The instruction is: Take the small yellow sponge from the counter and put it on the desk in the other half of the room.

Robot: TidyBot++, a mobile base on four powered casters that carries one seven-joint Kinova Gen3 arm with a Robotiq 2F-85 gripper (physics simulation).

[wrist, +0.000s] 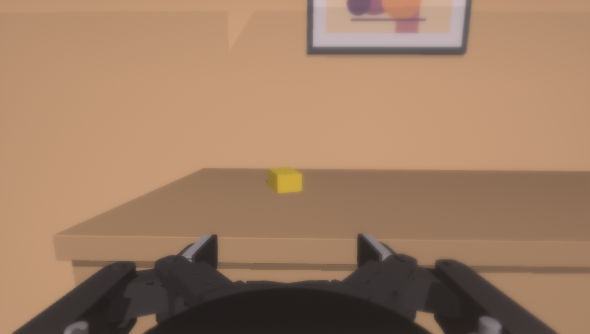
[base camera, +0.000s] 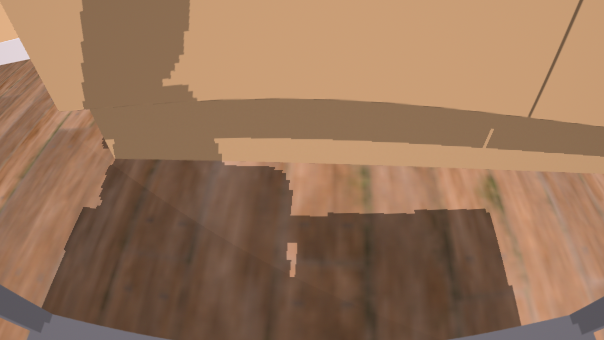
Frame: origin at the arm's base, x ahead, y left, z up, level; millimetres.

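Seen in the pictures: gripper, fingertip midpoint: [wrist: 287,249].
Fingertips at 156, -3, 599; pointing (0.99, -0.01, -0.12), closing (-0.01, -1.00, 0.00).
Offsets run from my fingertips to a thing's middle, as dx, dy, dz. "pt": to the spot under its first point. Level surfaces: height alone.
The small yellow sponge @[+502, +8, -62] [wrist: 285,180] lies on the counter @[dz -85] [wrist: 150,216] in the wrist view, towards the back and near the counter's left end. My gripper [wrist: 287,249] is open, with nothing between its fingers. The fingertips show in front of the counter's front edge, and the sponge appears beyond them, between the two fingers and slightly left of the midline. The desk does not show in either view.
The counter's cabinet front @[pt +220, -35, -790] [base camera: 350,55] stands close ahead of the base, with its left corner at the left. Wooden floor @[dz -995] [base camera: 30,150] runs past that corner. A framed picture [wrist: 387,50] hangs on the wall [wrist: 150,100] behind the counter.
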